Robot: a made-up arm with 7 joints.
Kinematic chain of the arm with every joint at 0, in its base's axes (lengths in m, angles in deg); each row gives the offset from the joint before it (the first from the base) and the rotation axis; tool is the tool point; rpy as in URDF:
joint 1: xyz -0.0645 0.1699 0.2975 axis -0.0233 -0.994 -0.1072
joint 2: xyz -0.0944 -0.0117 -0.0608 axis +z
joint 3: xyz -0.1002 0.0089 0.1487 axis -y
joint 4: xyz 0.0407 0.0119 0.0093 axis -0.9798 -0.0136 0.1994
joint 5: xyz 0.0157 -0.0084 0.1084 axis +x
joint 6: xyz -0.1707 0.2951 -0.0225 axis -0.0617 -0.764 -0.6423
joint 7: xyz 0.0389 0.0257 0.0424 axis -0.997 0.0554 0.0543
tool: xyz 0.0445 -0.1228 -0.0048 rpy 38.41 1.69 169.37
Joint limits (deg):
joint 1: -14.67..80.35
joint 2: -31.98..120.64
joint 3: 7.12..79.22
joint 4: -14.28..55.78
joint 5: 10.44..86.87
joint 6: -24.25..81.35
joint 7: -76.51..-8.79
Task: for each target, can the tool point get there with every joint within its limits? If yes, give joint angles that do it. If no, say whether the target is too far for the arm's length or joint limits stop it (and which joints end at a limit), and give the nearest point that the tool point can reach.
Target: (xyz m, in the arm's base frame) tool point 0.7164 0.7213 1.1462
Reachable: no: too far | nearest point -0.0874 0.4984 0.7396 | short by 0.928 m
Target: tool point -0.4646 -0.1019 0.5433
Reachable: yes | joints -0.50 84.98 37.56 19.80 65.19 -9.14 -51.91
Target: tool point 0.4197 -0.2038 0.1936
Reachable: no: joint limits stop it (at a limit: joint 1, joint 2, joint 4, joint 5, joint 6, joint 7) | nearest point 0.1339 -0.1937 0.2901 | short by 0.302 m
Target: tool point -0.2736 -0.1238 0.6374
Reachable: yes | joints 2.27 88.17 28.09 0.74 75.93 57.45 -64.65
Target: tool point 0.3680 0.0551 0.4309
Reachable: no: joint limits stop it (at a limit: joint 1, joint 2, joint 4, joint 5, joint 7) | nearest point 0.1492 -0.1123 0.4999 | short by 0.284 m
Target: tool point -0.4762 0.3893 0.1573
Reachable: yes | joints 34.55 -3.47 66.82 8.49 52.21 56.40 -52.93
